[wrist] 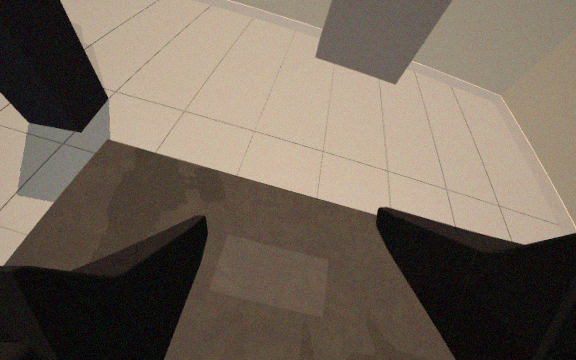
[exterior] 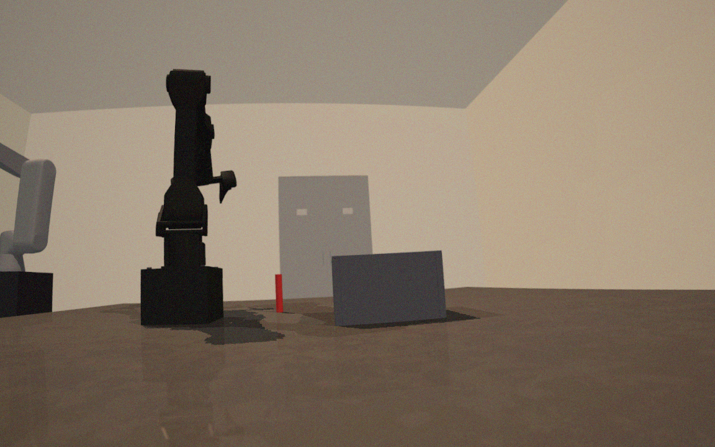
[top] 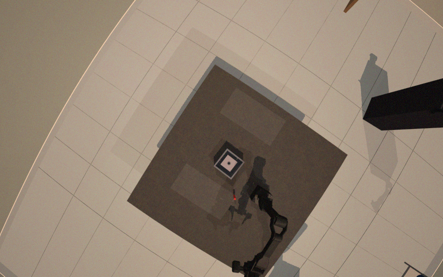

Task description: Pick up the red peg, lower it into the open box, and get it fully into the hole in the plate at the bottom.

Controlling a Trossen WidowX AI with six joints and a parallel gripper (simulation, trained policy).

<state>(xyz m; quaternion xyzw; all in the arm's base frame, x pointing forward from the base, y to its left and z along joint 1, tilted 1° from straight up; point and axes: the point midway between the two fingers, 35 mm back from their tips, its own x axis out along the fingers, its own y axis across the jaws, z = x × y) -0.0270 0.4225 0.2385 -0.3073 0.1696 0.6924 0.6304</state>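
The red peg is 340 mm to the right of my gripper tip, 270 mm below it and 210 mm ahead of it. Round my gripper tip: pale plate: 560 mm to the right, 360 mm ahead, 260 mm below; then grey box: 560 mm to the right, 360 mm ahead, 280 mm below.
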